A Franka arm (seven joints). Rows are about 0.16 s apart.
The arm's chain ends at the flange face. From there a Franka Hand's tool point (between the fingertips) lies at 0.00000 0.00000 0.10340 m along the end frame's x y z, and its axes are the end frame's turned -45 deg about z.
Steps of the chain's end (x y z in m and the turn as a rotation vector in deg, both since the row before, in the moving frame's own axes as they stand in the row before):
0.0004, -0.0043, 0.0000, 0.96, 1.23, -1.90
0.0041, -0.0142, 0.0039, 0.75, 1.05, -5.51
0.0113, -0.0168, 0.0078, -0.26, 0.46, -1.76
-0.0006, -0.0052, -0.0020, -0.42, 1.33, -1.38
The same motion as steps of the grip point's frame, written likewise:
0.0061, -0.0025, 0.0000, -0.19, 1.55, -1.90
0.0153, -0.0069, 0.0039, -0.21, 1.27, -5.51
0.0201, -0.0030, 0.0078, -0.51, 0.14, -1.76
0.0044, -0.0019, -0.0020, -1.24, 0.64, -1.38

